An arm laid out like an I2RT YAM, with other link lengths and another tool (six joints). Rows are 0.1 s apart.
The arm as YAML. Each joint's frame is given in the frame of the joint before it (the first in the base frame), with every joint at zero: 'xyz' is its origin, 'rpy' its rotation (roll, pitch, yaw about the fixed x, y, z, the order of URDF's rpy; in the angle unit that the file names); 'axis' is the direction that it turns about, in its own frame. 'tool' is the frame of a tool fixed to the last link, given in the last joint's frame.
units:
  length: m
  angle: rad
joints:
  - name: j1
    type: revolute
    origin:
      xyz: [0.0, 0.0, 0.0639]
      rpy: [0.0, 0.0, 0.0]
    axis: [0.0, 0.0, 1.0]
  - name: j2
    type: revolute
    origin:
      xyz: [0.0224, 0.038, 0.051]
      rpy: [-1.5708, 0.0, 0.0]
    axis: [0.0, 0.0, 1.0]
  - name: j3
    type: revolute
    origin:
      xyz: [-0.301, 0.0, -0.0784]
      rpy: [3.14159, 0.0, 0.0]
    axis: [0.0, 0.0, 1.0]
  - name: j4
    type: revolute
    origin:
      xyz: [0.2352, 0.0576, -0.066]
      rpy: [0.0, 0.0, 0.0]
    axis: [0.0, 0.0, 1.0]
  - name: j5
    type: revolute
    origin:
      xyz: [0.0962, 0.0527, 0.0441]
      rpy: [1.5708, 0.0, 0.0]
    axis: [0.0, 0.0, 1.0]
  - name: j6
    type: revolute
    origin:
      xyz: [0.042, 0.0, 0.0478]
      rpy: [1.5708, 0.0, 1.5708]
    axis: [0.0, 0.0, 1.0]
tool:
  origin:
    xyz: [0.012, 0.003, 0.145]
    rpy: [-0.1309, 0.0, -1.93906]
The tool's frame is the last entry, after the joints.
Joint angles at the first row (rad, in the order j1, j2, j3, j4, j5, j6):
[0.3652, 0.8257, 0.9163, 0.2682, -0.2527, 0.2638]
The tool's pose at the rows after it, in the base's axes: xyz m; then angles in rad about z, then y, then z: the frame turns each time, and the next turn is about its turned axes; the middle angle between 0 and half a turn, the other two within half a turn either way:
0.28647 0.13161 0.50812 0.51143 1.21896 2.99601
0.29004 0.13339 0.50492 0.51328 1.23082 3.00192
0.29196 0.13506 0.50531 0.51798 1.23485 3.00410
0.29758 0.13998 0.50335 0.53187 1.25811 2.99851
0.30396 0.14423 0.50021 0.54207 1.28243 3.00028
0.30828 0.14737 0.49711 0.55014 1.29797 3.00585
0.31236 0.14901 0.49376 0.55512 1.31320 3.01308
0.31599 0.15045 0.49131 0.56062 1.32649 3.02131
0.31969 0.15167 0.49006 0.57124 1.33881 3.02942
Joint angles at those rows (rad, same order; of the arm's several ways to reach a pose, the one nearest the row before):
[0.3657, 0.8390, 0.9206, 0.2609, -0.2671, 0.2706]
[0.3651, 0.8493, 0.9213, 0.2593, -0.2700, 0.2758]
[0.3651, 0.8586, 0.9287, 0.2578, -0.2747, 0.2791]
[0.3652, 0.8825, 0.9516, 0.2353, -0.2889, 0.2741]
[0.3632, 0.9068, 0.9708, 0.2165, -0.3018, 0.2754]
[0.3620, 0.9230, 0.9784, 0.2105, -0.3115, 0.2809]
[0.3563, 0.9364, 0.9841, 0.2042, -0.3227, 0.2883]
[0.3502, 0.9492, 0.9913, 0.1981, -0.3347, 0.2971]
[0.3379, 0.9646, 1.0030, 0.1918, -0.3576, 0.3084]

